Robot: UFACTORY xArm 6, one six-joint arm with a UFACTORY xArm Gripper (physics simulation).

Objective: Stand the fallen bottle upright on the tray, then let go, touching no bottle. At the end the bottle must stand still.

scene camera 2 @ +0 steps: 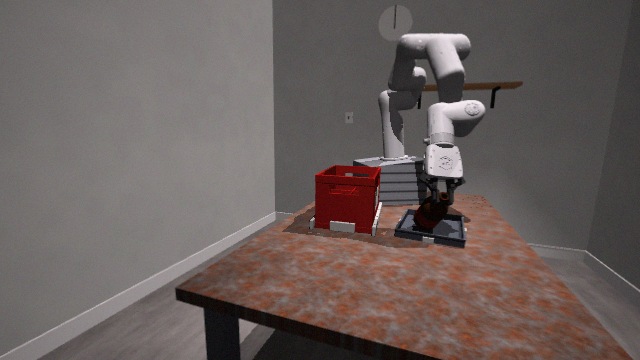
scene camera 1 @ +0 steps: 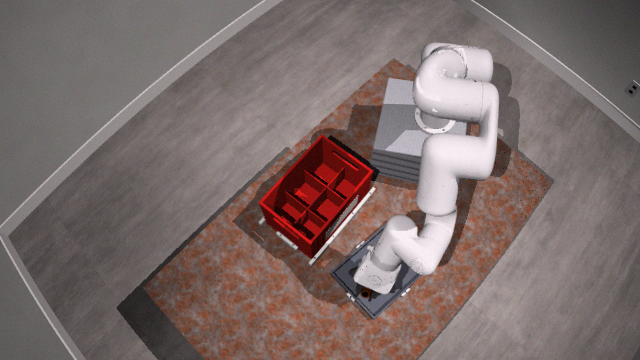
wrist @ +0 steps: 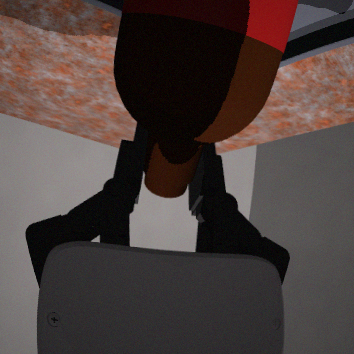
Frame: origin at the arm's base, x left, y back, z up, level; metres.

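Seen in the pictures: gripper, between the fingertips: (scene camera 2: pixel 442 204) (scene camera 1: pixel 364 294) (wrist: pixel 170 141); arm's base, origin of its link: (scene camera 2: pixel 394 158) (scene camera 1: pixel 435 117).
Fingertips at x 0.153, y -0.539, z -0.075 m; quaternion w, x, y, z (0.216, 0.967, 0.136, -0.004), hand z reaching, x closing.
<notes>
Pixels of each thing's top centre, then the offset from my fingertips to it. Level surfaces: height alone.
- low dark grey tray, centre of its top: (scene camera 1: pixel 383 267) (scene camera 2: pixel 431 221) dy +0.116, dx -0.011, dz -0.087 m
- red crate with compartments, centre of its top: (scene camera 1: pixel 316 186) (scene camera 2: pixel 351 170) dy +0.142, dx -0.286, dz +0.062 m
- mottled table, height of its surface: dz -0.113 m
A brown bottle with a red label (scene camera 1: pixel 366 293) (scene camera 2: pixel 431 214) (wrist: pixel 175 80) is tilted, neck up and leaning to the right in the second scene view. Its lower end is inside the low dark grey tray (scene camera 1: pixel 382 303) (scene camera 2: pixel 452 231) (wrist: pixel 322 41). Whether its base edge touches the tray floor cannot be told. My gripper (scene camera 2: pixel 443 199) (wrist: pixel 170 141) is shut on the bottle's neck, with a finger on each side and the bottle's mouth between them. In the first scene view the gripper housing and arm hide much of the bottle and the tray.
A red crate with compartments (scene camera 1: pixel 287 230) (scene camera 2: pixel 345 210) stands beside the tray, with white strips (scene camera 1: pixel 345 227) along its base. The grey arm pedestal (scene camera 1: pixel 395 120) (scene camera 2: pixel 400 190) stands behind them. All are on the mottled table (scene camera 1: pixel 225 300) (scene camera 2: pixel 350 290).
</notes>
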